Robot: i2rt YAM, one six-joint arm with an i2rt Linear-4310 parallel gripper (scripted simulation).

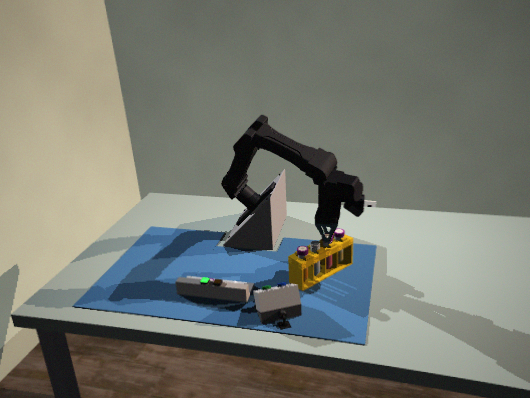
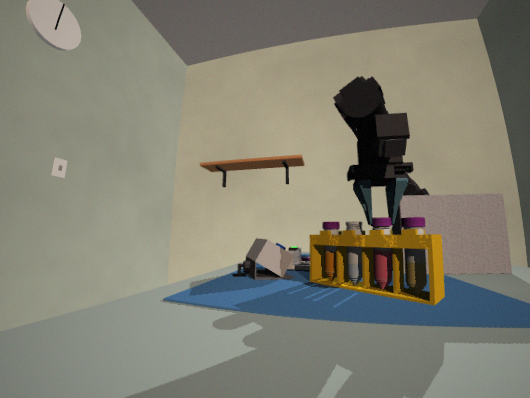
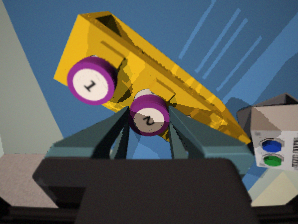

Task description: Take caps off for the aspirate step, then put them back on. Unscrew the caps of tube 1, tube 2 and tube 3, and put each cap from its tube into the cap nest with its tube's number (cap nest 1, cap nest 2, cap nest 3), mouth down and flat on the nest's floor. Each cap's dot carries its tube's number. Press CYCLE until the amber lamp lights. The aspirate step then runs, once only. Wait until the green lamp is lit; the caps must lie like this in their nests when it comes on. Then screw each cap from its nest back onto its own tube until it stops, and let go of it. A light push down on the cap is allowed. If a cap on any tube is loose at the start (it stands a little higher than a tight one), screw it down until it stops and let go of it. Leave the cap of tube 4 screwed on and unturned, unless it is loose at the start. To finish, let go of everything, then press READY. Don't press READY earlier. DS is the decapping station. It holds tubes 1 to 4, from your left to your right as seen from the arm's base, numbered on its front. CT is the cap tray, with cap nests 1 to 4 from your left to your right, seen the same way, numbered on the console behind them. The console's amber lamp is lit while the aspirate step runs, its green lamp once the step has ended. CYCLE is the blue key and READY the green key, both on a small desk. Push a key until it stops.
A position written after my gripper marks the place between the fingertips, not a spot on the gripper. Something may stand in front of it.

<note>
I see my gripper (image 2: 381, 224).
My gripper is seen too in image 3 (image 3: 148, 111).
</note>
